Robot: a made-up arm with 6 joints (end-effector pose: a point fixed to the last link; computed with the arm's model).
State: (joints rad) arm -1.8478 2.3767 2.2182 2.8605 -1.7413 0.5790
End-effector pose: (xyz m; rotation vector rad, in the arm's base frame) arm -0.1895 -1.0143 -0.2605 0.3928 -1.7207 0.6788
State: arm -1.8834 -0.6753 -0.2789 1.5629 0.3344 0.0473
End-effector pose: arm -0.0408 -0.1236 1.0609 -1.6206 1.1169 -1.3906
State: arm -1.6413 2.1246 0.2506 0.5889 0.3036 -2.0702
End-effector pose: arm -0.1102 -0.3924 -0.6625 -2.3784 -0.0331 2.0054
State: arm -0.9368 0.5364 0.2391 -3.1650 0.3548 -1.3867
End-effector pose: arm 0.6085 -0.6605 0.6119 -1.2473 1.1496 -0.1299
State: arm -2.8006 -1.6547 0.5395 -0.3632 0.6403 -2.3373
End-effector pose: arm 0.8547 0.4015 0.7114 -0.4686 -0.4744 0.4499
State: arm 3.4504 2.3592 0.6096 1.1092 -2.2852 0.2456
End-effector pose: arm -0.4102 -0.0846 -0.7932 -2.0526 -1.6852 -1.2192
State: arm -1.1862 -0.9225 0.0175 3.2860 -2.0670 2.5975
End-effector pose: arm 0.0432 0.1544 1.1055 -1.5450 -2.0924 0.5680
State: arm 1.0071 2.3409 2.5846 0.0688 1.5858 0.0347
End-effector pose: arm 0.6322 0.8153 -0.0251 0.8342 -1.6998 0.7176
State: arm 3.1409 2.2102 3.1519 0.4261 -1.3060 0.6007
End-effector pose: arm -0.8178 0.0907 0.3955 -0.6556 -1.0796 2.5890
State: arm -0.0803 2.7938 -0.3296 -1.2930 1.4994 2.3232
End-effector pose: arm -0.3936 0.0044 -0.2437 1.8473 -1.9200 -1.0413
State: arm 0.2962 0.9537 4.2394 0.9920 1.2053 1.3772
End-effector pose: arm -0.0598 -0.0749 0.4437 -0.4951 0.5968 2.0440
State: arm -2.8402 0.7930 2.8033 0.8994 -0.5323 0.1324
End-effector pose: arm -0.1278 0.0248 1.2002 1.5458 -0.2157 1.8551
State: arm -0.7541 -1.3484 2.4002 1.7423 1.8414 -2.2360
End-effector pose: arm -0.7484 0.7261 -0.0330 -2.7508 -1.0039 -0.3554
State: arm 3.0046 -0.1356 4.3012 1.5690 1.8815 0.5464
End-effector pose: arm 0.1508 -0.0206 0.2611 -0.4514 0.0178 -1.8091
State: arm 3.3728 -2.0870 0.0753 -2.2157 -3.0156 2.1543
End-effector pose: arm 0.8005 0.1273 0.4923 -1.0652 1.7714 1.3597
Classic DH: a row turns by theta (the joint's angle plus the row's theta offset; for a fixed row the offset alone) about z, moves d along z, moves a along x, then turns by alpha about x. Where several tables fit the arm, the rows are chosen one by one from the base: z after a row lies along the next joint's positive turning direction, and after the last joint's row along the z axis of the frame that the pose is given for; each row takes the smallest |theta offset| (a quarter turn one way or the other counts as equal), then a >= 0, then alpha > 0; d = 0 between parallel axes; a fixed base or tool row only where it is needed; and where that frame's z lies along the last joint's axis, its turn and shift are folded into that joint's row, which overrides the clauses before.
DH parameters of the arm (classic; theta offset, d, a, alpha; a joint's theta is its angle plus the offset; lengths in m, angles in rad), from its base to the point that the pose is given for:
joint 1: 0 0.254 0 -1.5708
joint 2: -1.5708 0 0.619 3.1416
joint 3: 0 0 0 -1.5708
joint 4: 0 -0.602 0 1.5708
joint 5: 0 0.099 0 -1.5708
joint 6: 1.5708 0 0 1.5708
tool (fixed): -1.5708 0 0 0

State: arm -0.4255 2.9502 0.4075 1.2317 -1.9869 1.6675
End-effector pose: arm -0.3113 0.1049 -0.7702 -0.1773 -0.6765 -1.6507
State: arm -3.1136 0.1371 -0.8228 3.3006 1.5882 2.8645
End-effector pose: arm -0.4142 -0.1094 0.3651 -2.6984 -0.1370 0.8647
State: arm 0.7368 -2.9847 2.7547 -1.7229 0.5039 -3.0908
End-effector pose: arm 0.2623 0.2582 -0.7526 -1.7684 0.2636 0.5861
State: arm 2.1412 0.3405 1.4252 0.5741 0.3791 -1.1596
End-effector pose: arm -0.1678 0.4156 1.3948 1.7488 -0.3943 2.2814
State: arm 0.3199 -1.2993 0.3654 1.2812 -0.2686 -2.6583
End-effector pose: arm -0.7004 -0.2618 1.0104 1.5218 -1.2874 1.1425
